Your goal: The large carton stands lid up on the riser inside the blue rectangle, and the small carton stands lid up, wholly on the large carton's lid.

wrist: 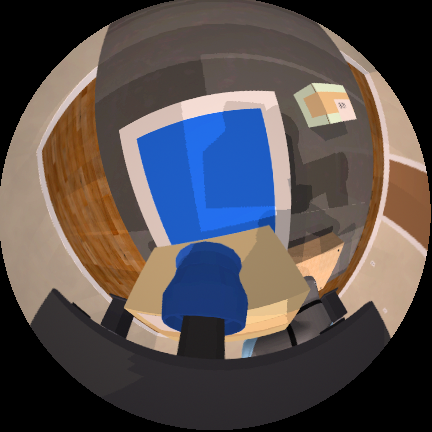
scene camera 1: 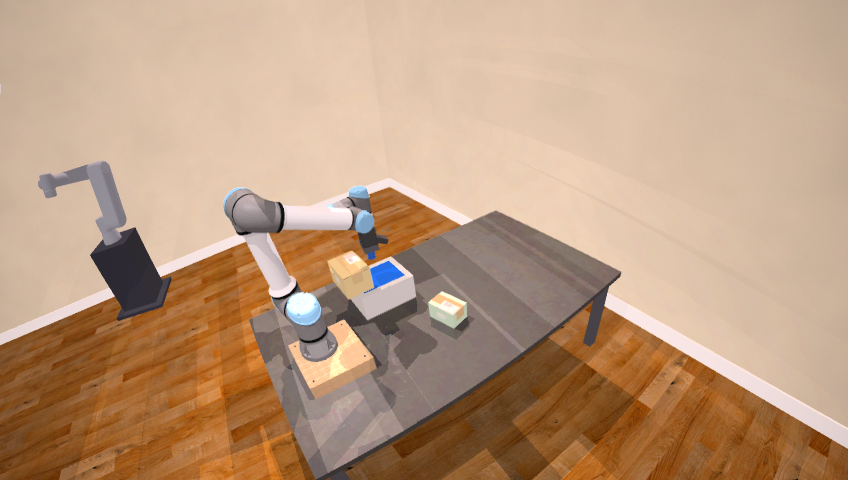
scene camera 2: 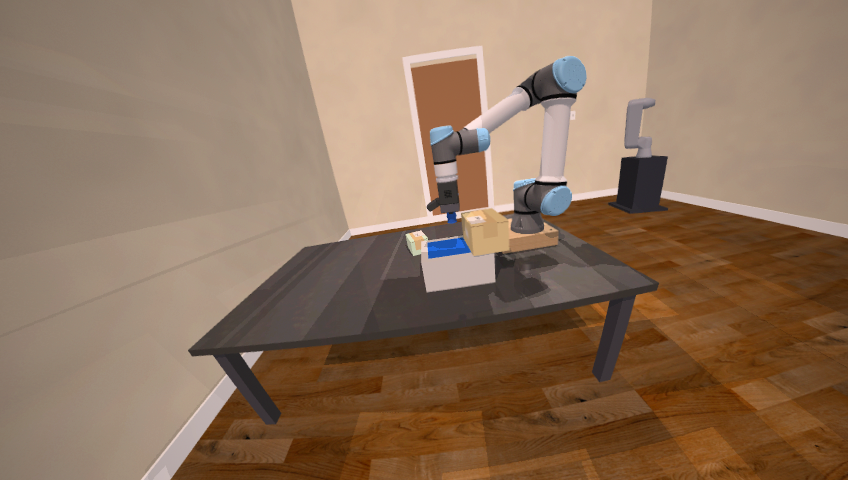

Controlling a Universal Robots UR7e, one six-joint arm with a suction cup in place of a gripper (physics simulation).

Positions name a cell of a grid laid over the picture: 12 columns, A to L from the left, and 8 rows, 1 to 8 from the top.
Scene:
The suction cup (wrist: F6): 4 cm from the lens. A large tan carton (wrist: H6): 11 cm from the lens. A small pale green carton (wrist: I2): 31 cm from the lens. The marked spots on the small pale green carton and the suction cup are 32 cm apart.

